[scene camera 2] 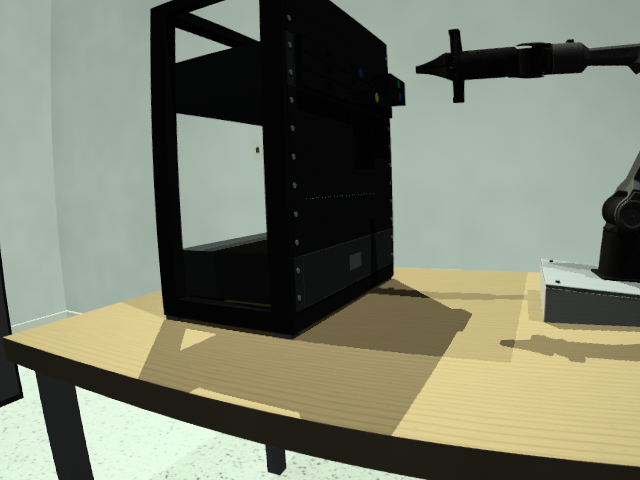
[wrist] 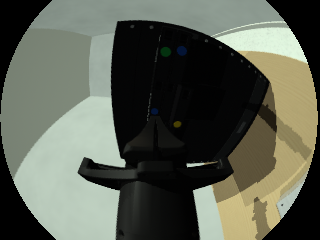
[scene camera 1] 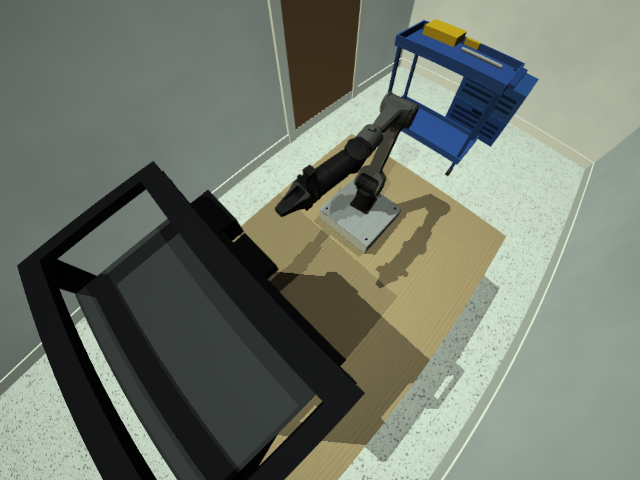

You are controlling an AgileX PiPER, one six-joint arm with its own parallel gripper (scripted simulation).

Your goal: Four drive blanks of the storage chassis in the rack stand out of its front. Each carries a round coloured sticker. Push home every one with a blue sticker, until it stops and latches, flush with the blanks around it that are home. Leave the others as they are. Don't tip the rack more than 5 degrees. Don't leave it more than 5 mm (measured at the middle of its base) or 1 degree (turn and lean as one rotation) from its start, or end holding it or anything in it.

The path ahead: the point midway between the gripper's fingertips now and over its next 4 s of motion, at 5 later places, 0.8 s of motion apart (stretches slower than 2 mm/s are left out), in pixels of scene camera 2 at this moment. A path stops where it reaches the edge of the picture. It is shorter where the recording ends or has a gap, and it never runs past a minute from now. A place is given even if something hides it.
My gripper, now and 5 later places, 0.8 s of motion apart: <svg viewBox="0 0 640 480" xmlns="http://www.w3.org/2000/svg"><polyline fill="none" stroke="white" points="417,70 424,66 434,59 441,58 445,71 450,87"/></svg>
